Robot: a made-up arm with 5 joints. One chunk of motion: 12 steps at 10 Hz.
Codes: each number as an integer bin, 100 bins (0 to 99) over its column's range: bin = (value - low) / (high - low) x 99, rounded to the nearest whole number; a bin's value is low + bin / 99 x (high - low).
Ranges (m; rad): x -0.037..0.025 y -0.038..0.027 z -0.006..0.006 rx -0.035..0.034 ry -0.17..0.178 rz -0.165..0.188
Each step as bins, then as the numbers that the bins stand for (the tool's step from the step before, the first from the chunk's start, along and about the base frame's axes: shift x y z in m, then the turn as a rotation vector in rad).
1 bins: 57 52 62 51 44 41
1 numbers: -0.00130 -0.00386 0.00152 0.00055 -0.01533 -0.01881
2 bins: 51 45 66 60 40 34
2 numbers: -0.00506 -0.00845 0.00200 0.00682 -0.02939 -0.04377
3 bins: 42 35 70 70 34 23
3 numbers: -0.01070 -0.01502 0.00248 0.01379 -0.05048 -0.08299
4 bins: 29 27 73 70 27 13
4 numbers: -0.01884 -0.02027 0.00285 0.01379 -0.07509 -0.11865
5 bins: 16 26 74 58 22 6
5 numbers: -0.02698 -0.02093 0.00297 0.00542 -0.09267 -0.14361
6 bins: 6 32 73 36 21 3
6 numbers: -0.03324 -0.01699 0.00285 -0.00991 -0.09618 -0.15430
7 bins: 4 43 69 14 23 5
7 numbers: -0.03449 -0.00977 0.00236 -0.02524 -0.08915 -0.14717
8 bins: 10 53 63 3 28 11
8 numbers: -0.03074 -0.00320 0.00164 -0.03291 -0.07158 -0.12578
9 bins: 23 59 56 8 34 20
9 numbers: -0.02260 0.00074 0.00079 -0.02942 -0.05048 -0.09369
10 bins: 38 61 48 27 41 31
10 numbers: -0.01320 0.00205 -0.00018 -0.01618 -0.02588 -0.05446
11 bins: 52 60 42 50 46 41
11 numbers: -0.00443 0.00139 -0.00091 -0.00015 -0.00830 -0.01881
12 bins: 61 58 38 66 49 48
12 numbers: 0.00120 0.00008 -0.00139 0.01100 0.00224 0.00615
